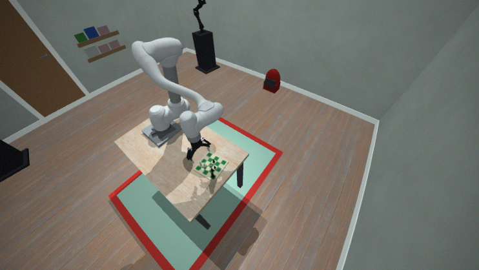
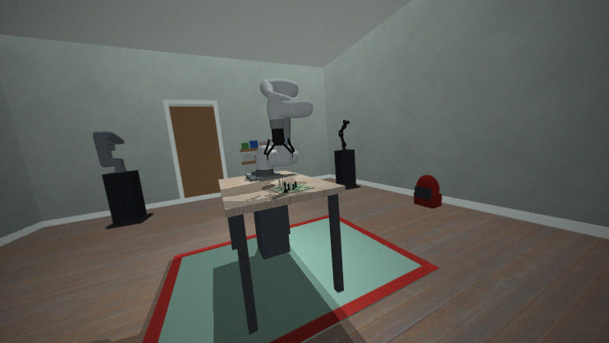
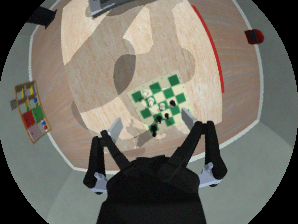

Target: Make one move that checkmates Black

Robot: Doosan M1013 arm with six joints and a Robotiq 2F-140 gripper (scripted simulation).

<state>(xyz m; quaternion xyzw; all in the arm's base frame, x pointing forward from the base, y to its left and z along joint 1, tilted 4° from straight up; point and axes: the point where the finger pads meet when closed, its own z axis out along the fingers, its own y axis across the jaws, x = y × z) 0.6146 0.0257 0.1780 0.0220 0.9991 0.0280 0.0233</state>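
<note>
My hand is 140 mm above the white chess piece. From my hand the other things lie so: chessboard 30 mm ahead, 40 mm to the left, 170 mm below.
</note>
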